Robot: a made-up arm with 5 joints.
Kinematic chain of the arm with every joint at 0, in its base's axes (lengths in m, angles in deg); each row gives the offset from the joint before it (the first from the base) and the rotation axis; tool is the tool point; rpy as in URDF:
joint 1: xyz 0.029 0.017 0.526 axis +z
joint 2: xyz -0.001 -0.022 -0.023 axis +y
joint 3: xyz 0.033 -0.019 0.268 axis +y
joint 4: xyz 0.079 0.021 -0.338 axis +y
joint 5: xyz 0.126 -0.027 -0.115 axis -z
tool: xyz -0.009 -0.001 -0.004 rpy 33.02 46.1 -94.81
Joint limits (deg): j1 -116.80..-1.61 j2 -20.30..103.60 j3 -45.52..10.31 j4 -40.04..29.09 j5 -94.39..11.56
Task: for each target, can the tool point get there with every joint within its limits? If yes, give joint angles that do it. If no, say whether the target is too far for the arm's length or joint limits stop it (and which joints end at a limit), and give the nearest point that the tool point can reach.
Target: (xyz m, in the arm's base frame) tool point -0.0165 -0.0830 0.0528
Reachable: yes | joints -84.02 75.98 -37.33 15.04 -66.48
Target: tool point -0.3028 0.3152 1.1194
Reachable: no: joint limits stop it (at a limit: joint 2, joint 3, joint 4) | nearest point -0.1636 0.1901 0.4973 | short by 0.650 m
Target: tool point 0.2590 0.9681 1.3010
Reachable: no: too far | nearest point 0.0922 0.2782 0.4909 | short by 1.077 m
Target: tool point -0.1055 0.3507 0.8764
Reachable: no: joint limits stop it (at a limit: joint 2, joint 3, joint 4) | nearest point -0.0678 0.2571 0.4973 | short by 0.392 m
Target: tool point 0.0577 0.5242 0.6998
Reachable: no: joint limits stop it (at a limit: joint 2, joint 3, joint 4, joint 5) | nearest point 0.0442 0.2853 0.4909 | short by 0.318 m
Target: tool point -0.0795 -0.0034 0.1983
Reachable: yes | joints -19.87 75.32 -3.57 -3.04 -77.96
